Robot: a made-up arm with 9 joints. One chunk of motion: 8 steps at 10 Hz.
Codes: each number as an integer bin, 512 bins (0 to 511) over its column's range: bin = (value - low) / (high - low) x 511, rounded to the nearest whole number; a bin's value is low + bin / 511 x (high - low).
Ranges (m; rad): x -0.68..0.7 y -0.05..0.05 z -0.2..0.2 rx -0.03..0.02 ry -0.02..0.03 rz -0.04..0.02
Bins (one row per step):
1: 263 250 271 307 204 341
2: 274 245 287 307 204 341
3: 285 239 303 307 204 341
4: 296 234 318 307 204 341
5: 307 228 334 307 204 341
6: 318 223 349 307 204 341
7: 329 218 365 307 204 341
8: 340 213 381 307 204 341
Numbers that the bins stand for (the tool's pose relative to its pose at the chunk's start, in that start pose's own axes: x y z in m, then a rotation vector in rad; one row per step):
1: 0.0303 -0.0011 0.0121 0.0000 0.0000 0.0000
2: 0.0600 -0.0021 0.0247 0.0000 0.0000 0.0000
3: 0.0897 -0.0032 0.0372 0.0000 0.0000 0.0000
4: 0.1194 -0.0042 0.0489 0.0000 0.0000 0.0000
5: 0.1491 -0.0054 0.0614 0.0000 0.0000 0.0000
6: 0.1788 -0.0064 0.0732 0.0000 0.0000 0.0000
7: 0.2085 -0.0073 0.0857 0.0000 0.0000 0.0000
8: 0.2382 -0.0083 0.0982 0.0000 0.0000 0.0000

